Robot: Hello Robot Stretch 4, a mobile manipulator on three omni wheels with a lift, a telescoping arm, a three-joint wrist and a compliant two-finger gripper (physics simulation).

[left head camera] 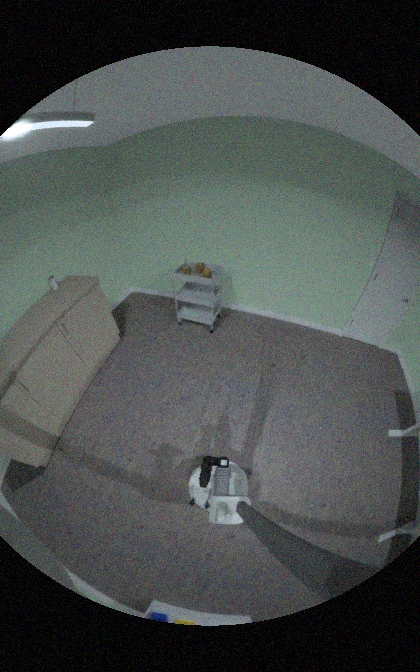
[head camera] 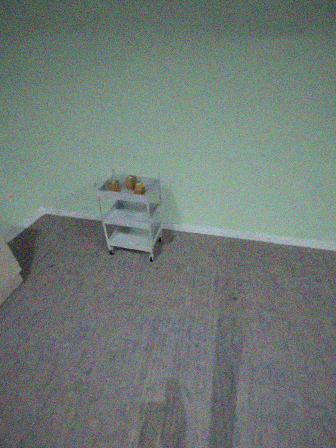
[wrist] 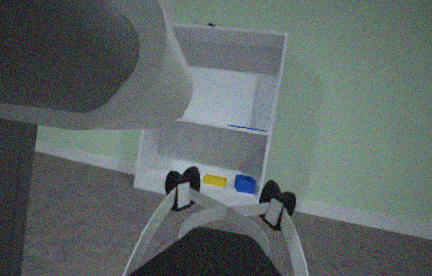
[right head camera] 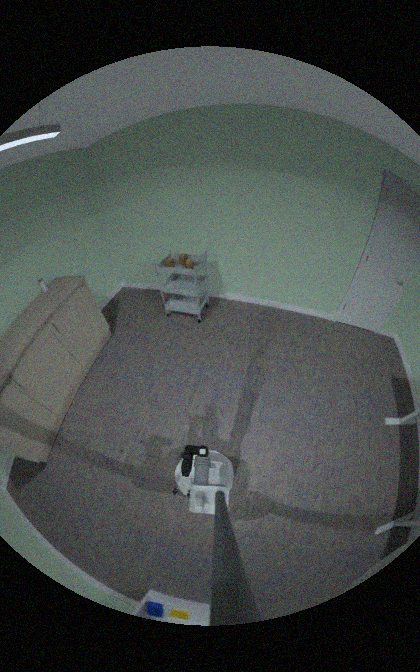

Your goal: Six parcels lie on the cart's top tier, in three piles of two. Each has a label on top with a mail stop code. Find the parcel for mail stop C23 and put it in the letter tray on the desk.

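Frame: origin at the robot's base, x ahead, y left, z up, level; metres.
Where they show: gripper, fingertip midpoint: (wrist: pixel 230 188).
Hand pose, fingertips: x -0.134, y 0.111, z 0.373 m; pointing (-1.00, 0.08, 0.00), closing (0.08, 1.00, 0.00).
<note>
After its pixels a point has its place.
The white cart (head camera: pixel 126 216) @[x 1.818, y 0.397, z 0.369 m] (left head camera: pixel 198 295) (right head camera: pixel 185 284) stands against the green wall, ahead and slightly left. Brown parcels lie in three piles on its top tier: a left pile (head camera: pixel 114 185) @[x 1.746, y 0.440, z 0.725 m] (left head camera: pixel 186 270) (right head camera: pixel 169 262), a back pile (head camera: pixel 131 181) @[x 1.829, y 0.312, z 0.720 m] and a right pile (head camera: pixel 139 188) @[x 1.728, y 0.235, z 0.704 m]. Their labels are too small to read. My gripper (wrist: pixel 230 188) @[x -0.134, y 0.111, z 0.373 m] is open in the wrist view, its fingertips apart with no thing between them, far from the cart. The letter tray does not show clearly in any view. White desk-like legs (left head camera: pixel 402 433) (right head camera: pixel 400 421) show at the right edge.
A beige cabinet (left head camera: pixel 60 350) (right head camera: pixel 55 345) stands at the left. A white bookcase (wrist: pixel 278 85) @[x -1.330, y 0.388, z 0.727 m] with a yellow box (wrist: pixel 214 180) @[x -1.483, y 0.123, z 0.103 m] and a blue box (wrist: pixel 245 184) @[x -1.423, y 0.311, z 0.122 m] stands by the wall behind me. A door (left head camera: pixel 385 280) (right head camera: pixel 372 265) is at the right. Floor stretches between my base and the cart.
</note>
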